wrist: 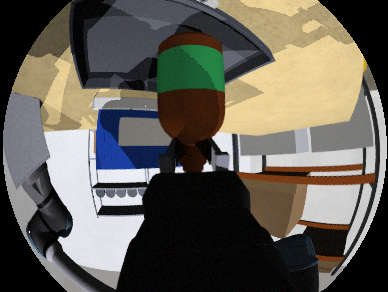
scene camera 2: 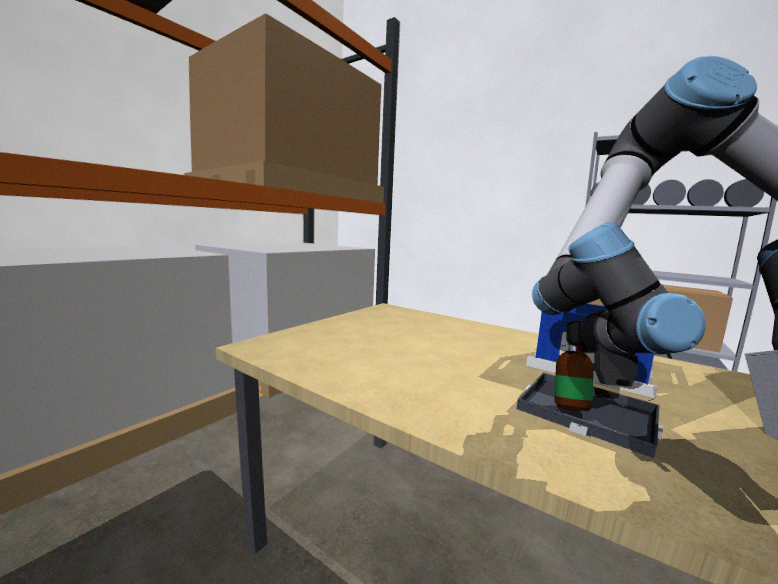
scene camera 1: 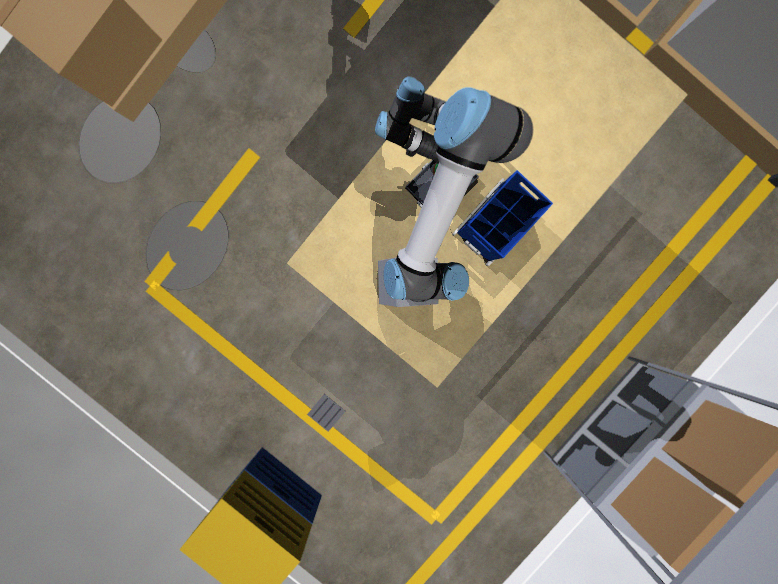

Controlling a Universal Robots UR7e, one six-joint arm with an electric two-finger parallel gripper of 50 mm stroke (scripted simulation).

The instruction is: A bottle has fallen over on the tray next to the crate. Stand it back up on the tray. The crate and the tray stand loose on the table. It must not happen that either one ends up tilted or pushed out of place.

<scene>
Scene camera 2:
gripper: 572,346
dark grey tray: 613,411
blue crate: 552,331
</scene>
